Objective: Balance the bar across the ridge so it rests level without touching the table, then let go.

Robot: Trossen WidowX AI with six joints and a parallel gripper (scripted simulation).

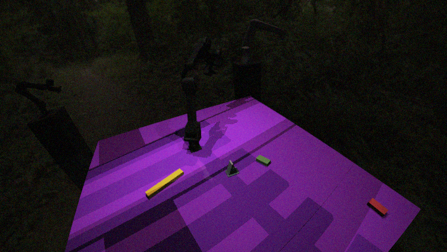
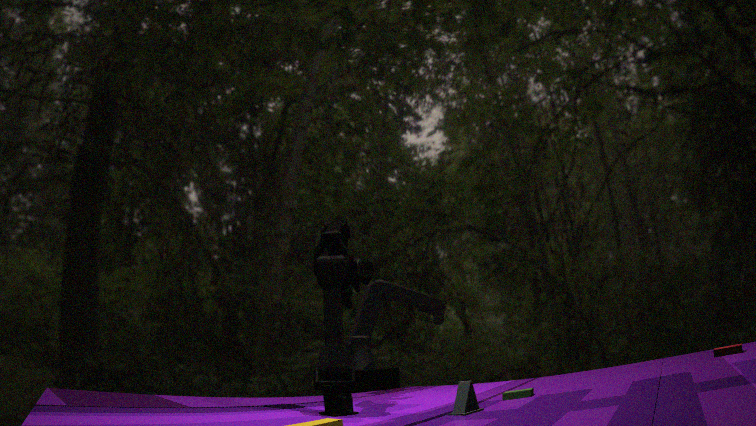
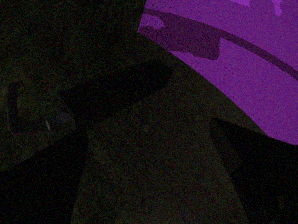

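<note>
Now: the yellow bar 530 mm ahead of my gripper tip, 530 mm to the right of it and 320 mm below it. The rest, counted from my gripper tip: red block (1090 mm ahead, 170 mm to the left, 320 mm below); then green block (630 mm ahead, 60 mm to the right, 320 mm below).
</note>
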